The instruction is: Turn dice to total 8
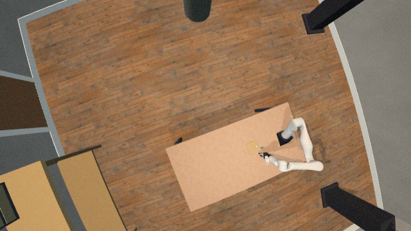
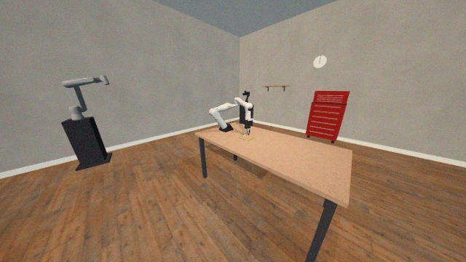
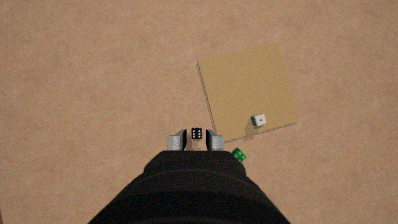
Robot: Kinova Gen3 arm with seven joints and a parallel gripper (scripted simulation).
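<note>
Now: hand 30 mm above the black die. From my hand the other things lie so: green die: 40 mm behind, 60 mm to the right, 30 mm below; then tan mat: 60 mm ahead, 90 mm to the right, 40 mm below; then white die: 10 mm ahead, 100 mm to the right, 30 mm below.
</note>
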